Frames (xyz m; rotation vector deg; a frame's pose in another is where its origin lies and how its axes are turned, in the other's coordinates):
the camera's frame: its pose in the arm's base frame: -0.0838 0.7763 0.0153 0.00 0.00 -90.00
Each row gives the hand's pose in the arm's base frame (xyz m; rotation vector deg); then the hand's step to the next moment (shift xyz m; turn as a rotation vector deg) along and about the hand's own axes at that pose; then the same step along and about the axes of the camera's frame.
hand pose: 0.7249 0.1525 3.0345 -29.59 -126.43 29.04
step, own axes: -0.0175 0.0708 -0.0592 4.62 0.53 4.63
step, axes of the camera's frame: -0.0613 0.0703 -0.0113 -1.96 -6.26 -0.23
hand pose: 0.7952 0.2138 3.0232 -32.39 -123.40 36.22
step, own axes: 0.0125 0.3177 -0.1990 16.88 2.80 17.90
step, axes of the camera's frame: -0.3025 0.2085 -0.0755 -7.58 -23.50 -1.91
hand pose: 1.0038 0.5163 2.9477 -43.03 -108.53 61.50
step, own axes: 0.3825 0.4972 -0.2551 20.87 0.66 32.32
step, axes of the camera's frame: -0.6338 0.0830 -0.2235 -4.04 -38.15 -3.00
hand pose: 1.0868 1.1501 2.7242 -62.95 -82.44 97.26
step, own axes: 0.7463 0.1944 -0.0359 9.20 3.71 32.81
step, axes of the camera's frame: -0.6350 -0.2878 -0.3318 7.00 -33.34 -3.80
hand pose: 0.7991 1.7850 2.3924 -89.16 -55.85 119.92
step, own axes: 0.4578 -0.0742 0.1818 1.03 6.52 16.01
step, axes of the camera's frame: -0.2886 -0.3307 -0.2355 8.93 -14.57 -2.79
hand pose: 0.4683 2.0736 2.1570 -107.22 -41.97 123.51
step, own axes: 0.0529 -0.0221 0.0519 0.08 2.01 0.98
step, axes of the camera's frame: -0.0307 -0.0637 -0.0314 1.92 -0.62 -0.96
